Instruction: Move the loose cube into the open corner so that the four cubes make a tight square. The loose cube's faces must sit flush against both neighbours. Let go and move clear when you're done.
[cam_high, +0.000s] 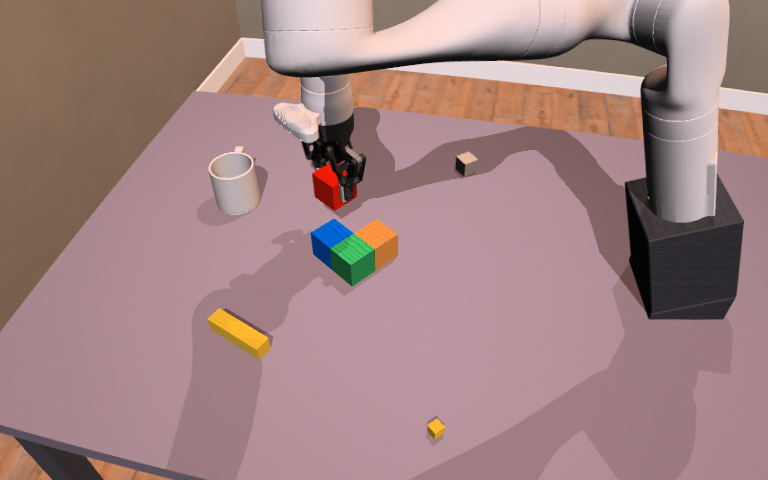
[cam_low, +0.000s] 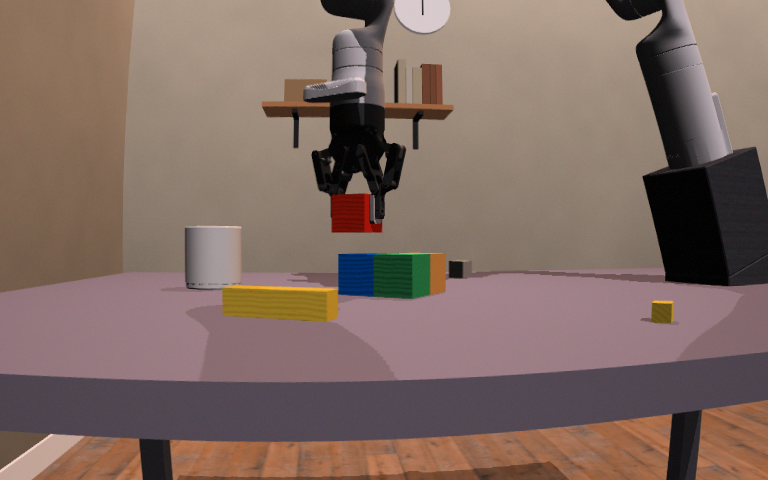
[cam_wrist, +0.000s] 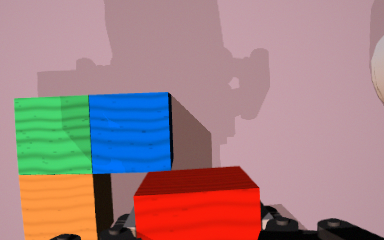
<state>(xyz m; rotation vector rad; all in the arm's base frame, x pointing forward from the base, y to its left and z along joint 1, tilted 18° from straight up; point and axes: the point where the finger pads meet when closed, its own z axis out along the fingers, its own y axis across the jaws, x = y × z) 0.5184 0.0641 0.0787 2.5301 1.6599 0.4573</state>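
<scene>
Now: hand 80 mm above the blue cube, 60 mm to the right of it and 20 mm past it. Also, from my hand: orange cube 90 mm behind, 80 mm below, 30 mm to the left; green cube 80 mm to the left, 80 mm below, 70 mm behind; red cube right at my hand.
</scene>
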